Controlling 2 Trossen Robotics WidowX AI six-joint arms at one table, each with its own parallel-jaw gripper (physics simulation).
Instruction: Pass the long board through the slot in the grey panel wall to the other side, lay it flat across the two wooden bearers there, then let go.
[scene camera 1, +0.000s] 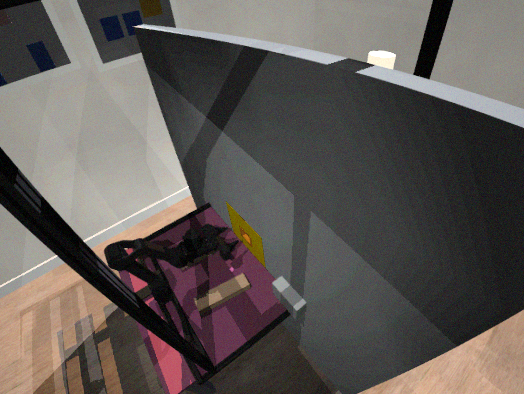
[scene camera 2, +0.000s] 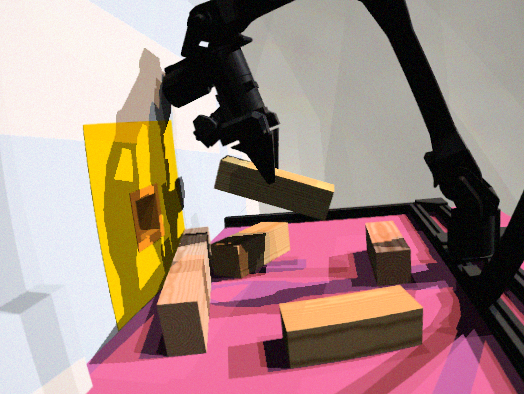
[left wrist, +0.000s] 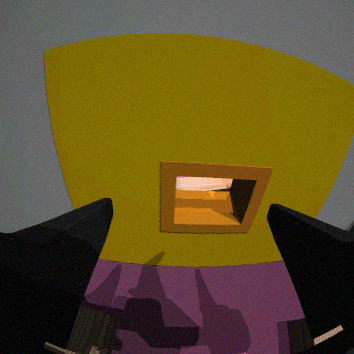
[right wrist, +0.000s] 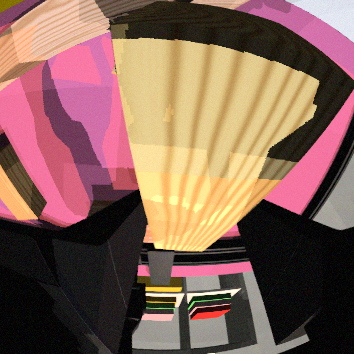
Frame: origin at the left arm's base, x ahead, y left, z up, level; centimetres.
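Where they show: left gripper, fingertip midpoint: (scene camera 1: 233, 234) (left wrist: 194, 210); right gripper, fingertip midpoint: (scene camera 2: 273, 180) (right wrist: 191, 197); left arm's base, link origin: (scene camera 1: 164, 296); right arm's base, link origin: (scene camera 2: 475, 253).
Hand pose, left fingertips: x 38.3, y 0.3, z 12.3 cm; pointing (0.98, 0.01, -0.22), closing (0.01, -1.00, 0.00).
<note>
Each offset is from my left fingertips to the centre of the thing. "*": to the spot under its first point. Level surfaces: height alone.
The long board (scene camera 2: 275, 187) (right wrist: 185, 110) is pale wood. My right gripper (scene camera 2: 271, 175) (right wrist: 191, 197) is shut on it and holds it above the table, tilted, its end near the wall higher. The slot's orange-brown frame @(* dx +10.1, dy -6.6, dz -2.5 cm) (scene camera 2: 134, 215) (left wrist: 167, 200) sits in a yellow plate (scene camera 1: 255, 250) (scene camera 2: 97, 175) (left wrist: 150, 100) on the grey panel wall (scene camera 1: 360, 160). My left gripper (scene camera 1: 231, 237) (left wrist: 194, 210) is open and empty on the other side, facing the slot. One wooden bearer @(dx -17.1, dy -14.6, dz -12.3 cm) (scene camera 1: 222, 294) lies on that side; the other @(dx -14.5, dy +10.3, dz -12.3 cm) (scene camera 1: 197, 262) is partly hidden by the gripper.
In scene camera 2, a long block @(dx +15.9, dy -4.3, dz -11.4 cm) (scene camera 2: 183, 310) lies along the wall below the slot. Other wooden blocks @(dx +21.1, dy +9.8, dz -11.9 cm) (scene camera 2: 277, 242) @(dx +41.1, dy +4.2, dz -12.0 cm) (scene camera 2: 395, 265) @(dx +35.6, dy -18.2, dz -12.3 cm) (scene camera 2: 352, 327) lie on the pink table top @(dz -14.2 cm) (scene camera 2: 310, 250). A light grey block @(* dx +1.8, dy -35.6, dz -4.2 cm) (scene camera 1: 289, 295) projects from the wall in scene camera 1.
</note>
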